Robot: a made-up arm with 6 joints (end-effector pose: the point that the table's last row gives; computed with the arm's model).
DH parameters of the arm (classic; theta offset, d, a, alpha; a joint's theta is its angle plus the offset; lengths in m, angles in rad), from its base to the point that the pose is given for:
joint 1: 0 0.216 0 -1.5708
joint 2: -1.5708 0 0.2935 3.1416
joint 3: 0 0 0 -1.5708
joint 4: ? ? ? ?
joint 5: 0 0.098 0 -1.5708
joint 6: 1.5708 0 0 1.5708
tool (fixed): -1.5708 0 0 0
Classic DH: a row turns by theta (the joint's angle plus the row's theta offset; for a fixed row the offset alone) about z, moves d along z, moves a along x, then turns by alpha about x.
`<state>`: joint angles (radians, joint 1 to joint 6).
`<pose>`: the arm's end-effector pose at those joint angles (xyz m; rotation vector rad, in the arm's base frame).
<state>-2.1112 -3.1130 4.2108 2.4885 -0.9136 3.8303</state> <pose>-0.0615 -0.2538 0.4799 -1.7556 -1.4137 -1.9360</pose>
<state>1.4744 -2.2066 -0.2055 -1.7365 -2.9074 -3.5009</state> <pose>-0.0549 -0.3998 0.6374 0.4986 1.7874 0.1166</pose>
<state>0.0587 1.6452 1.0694 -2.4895 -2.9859 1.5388</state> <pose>0.7670 0.1231 -0.1884 0.8592 -1.0891 2.4494</pose>
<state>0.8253 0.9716 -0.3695 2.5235 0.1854 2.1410</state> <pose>0.2376 0.3751 -0.2006 0.7052 1.5558 -0.5268</pose>
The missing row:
joint 4: 0 -0.6111 0 1.5708
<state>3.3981 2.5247 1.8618 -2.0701 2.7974 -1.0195</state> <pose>-0.5670 -0.1972 -0.4673 1.9442 0.2534 0.8435</pose>
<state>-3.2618 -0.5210 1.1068 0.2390 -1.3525 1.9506</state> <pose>0.2140 0.0701 1.0793 -0.1976 -2.2689 1.4776</pose>
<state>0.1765 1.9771 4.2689 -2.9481 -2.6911 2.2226</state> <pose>-0.1347 0.0737 0.5715 0.8668 1.2696 -0.5016</pose>
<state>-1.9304 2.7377 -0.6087 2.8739 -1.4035 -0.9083</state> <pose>0.2603 0.4238 0.0450 0.1211 1.5816 0.5989</pose>
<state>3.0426 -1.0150 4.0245 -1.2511 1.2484 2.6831</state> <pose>0.1434 0.0167 -0.2377 -1.6594 -2.0714 1.0348</pose>
